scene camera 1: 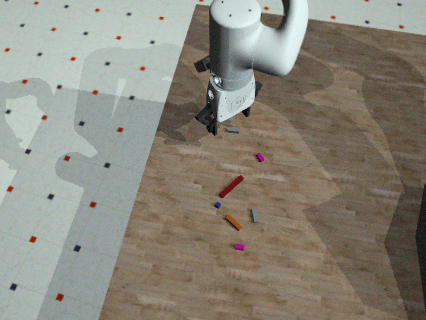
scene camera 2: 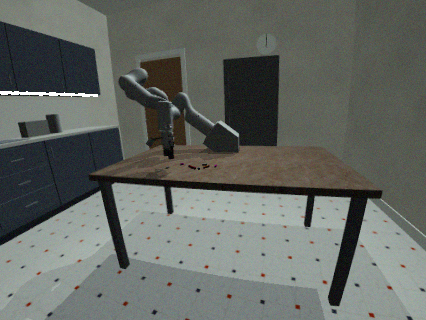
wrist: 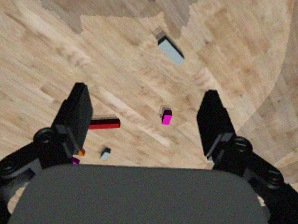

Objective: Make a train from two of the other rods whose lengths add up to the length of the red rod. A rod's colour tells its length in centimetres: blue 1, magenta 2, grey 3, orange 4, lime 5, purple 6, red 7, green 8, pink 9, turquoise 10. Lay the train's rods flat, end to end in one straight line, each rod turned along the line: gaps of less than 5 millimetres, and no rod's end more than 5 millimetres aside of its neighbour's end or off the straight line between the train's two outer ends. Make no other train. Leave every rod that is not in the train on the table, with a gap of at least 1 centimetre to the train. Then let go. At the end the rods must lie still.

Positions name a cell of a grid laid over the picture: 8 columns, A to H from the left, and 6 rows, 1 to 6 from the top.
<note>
I see my gripper (scene camera 1: E3).
My gripper also shows in the wrist view (wrist: D3).
</note>
